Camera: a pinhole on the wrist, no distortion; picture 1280 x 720 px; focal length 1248.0 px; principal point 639.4 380.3 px. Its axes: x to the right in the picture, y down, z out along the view. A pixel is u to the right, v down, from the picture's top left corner.
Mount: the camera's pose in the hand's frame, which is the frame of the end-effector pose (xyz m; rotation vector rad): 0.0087 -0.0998 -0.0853 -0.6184 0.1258 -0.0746
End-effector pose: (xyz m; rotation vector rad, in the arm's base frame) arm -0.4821 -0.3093 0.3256 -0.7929 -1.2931 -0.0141
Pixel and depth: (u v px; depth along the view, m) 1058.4 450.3 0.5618
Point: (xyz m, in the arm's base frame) -0.5793 0.1485 0.4617
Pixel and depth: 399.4 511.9 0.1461
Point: -0.5041 -0.2950 0.3289
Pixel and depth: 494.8 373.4 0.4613
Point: -0.6520 -0.0207 0.2722
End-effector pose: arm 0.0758 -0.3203 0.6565 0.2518 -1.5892 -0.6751
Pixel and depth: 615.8 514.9 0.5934
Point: -0.2142 -0.0327 0.8891
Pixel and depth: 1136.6 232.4 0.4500
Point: -0.2204 -0.2970 0.9159
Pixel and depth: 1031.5 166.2 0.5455
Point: -0.3134 -0.2535 0.9324
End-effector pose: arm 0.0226 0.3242 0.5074 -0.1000 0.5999 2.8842
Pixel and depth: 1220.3 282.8 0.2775
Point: -0.1577 0.3856 0.6272
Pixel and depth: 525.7 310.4 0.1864
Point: 0.0033 0.3562 0.5725
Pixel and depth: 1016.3 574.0 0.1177
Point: -0.0326 0.3523 0.4888
